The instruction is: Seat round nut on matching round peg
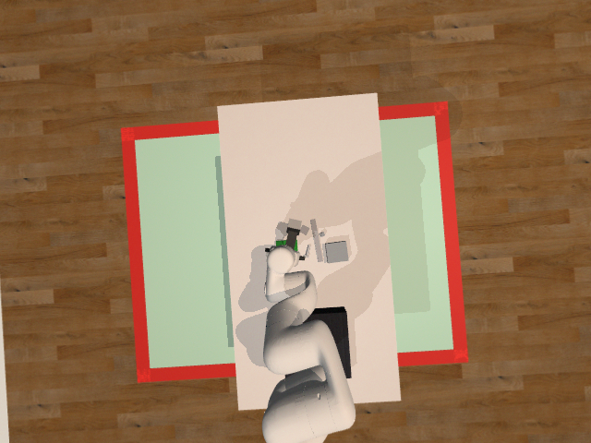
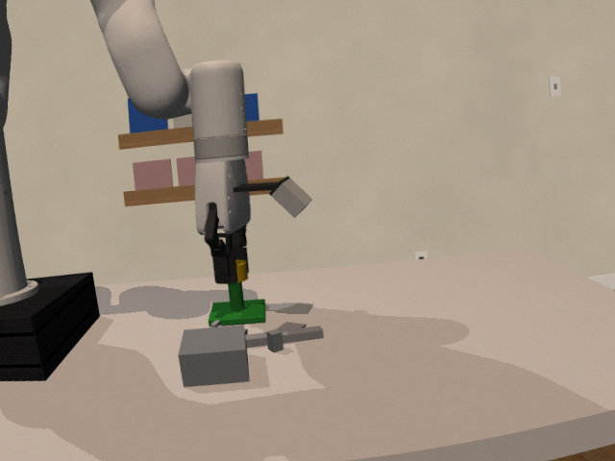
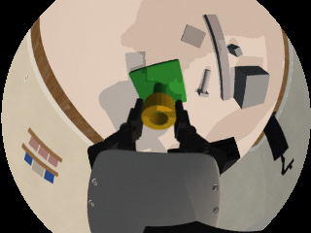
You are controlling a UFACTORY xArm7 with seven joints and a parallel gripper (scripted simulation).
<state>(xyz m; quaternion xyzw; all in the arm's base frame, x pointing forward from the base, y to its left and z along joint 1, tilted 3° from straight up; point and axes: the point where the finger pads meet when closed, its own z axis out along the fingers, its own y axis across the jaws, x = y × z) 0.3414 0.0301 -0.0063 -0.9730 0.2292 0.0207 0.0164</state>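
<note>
My gripper is now 10 mm short of the thin grey handle, 120 mm to the left of it and 70 mm above it. Also, from my hand: small grey piece 30 mm ahead, 150 mm to the right, 60 mm below; grey block 40 mm behind, 180 mm to the right, 60 mm below.
</note>
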